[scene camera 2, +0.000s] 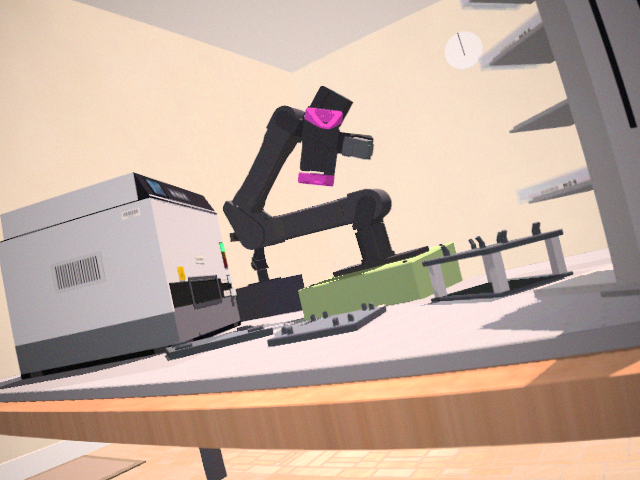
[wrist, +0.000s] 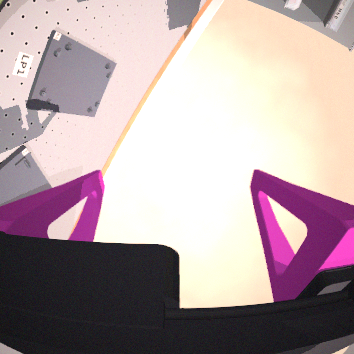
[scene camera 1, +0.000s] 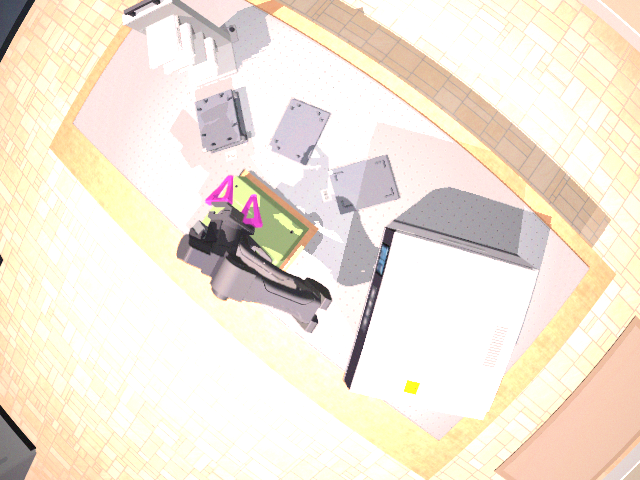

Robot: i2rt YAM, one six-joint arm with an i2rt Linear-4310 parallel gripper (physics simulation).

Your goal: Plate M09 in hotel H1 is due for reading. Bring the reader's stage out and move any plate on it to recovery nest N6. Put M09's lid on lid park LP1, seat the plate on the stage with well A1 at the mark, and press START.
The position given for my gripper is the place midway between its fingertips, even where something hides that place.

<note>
My gripper (scene camera 2: 322, 156) is open, holding nothing. Also in view: a grey LP1 pad (scene camera 2: 352, 321).
My gripper also shows in the wrist view (wrist: 176, 177) and in scene camera 1 (scene camera 1: 242, 185). The grey LP1 pad shows as well in the wrist view (wrist: 71, 78).
</note>
